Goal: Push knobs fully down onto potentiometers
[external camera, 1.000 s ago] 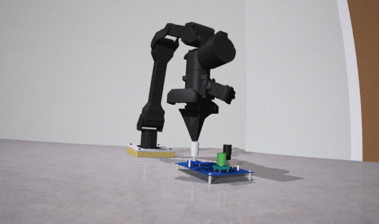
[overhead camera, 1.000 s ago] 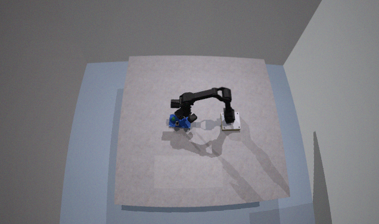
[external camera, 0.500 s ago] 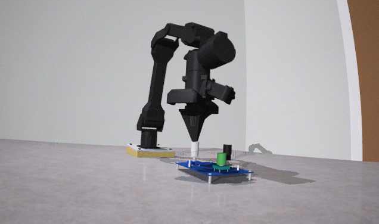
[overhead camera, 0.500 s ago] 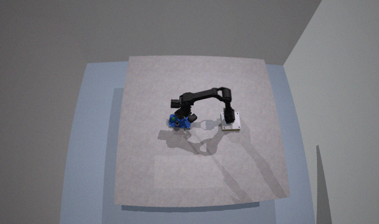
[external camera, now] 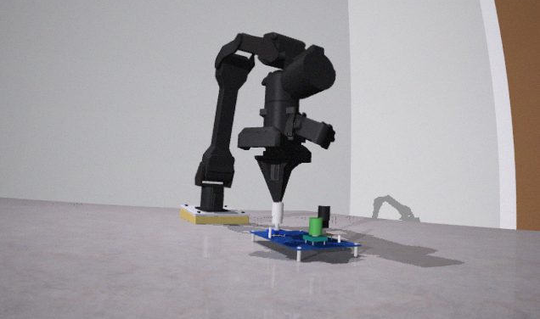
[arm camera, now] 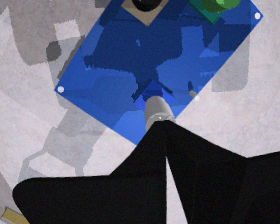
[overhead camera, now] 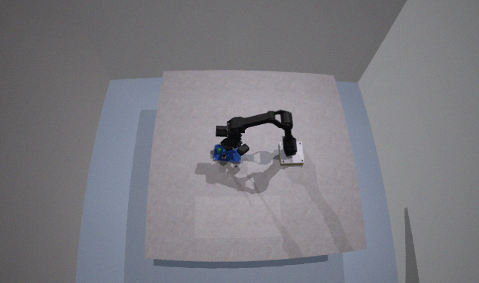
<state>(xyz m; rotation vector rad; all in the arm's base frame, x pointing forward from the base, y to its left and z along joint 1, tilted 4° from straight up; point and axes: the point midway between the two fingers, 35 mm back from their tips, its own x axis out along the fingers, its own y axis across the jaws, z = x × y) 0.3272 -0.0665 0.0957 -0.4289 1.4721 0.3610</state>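
The potentiometer knob lies 10 mm below my gripper tip.
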